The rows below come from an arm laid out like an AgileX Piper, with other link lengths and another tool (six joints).
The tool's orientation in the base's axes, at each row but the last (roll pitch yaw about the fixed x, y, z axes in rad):
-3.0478, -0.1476, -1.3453
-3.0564, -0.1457, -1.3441
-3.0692, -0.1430, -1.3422
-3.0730, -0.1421, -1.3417
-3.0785, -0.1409, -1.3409
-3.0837, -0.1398, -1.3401
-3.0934, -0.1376, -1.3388
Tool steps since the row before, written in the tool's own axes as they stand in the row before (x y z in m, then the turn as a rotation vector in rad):
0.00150, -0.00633, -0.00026, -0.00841, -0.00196, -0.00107
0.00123, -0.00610, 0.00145, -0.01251, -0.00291, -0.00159
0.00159, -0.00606, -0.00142, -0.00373, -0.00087, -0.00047
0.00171, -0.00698, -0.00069, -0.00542, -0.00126, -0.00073
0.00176, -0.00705, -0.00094, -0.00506, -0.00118, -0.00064
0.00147, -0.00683, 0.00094, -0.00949, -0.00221, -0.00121
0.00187, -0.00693, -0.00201, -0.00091, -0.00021, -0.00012
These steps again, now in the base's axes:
0.00642, 0.00008, 0.00106, -0.00010, 0.00870, 0.00000
0.00635, 0.00008, -0.00074, -0.00015, 0.01294, 0.00000
0.00608, 0.00007, 0.00206, -0.00004, 0.00386, -0.00001
0.00708, 0.00008, 0.00140, -0.00007, 0.00561, 0.00004
0.00715, 0.00008, 0.00162, -0.00006, 0.00523, 0.00000
0.00704, 0.00008, -0.00033, -0.00011, 0.00982, 0.00000
0.00699, 0.00008, 0.00258, -0.00001, 0.00094, 0.00000

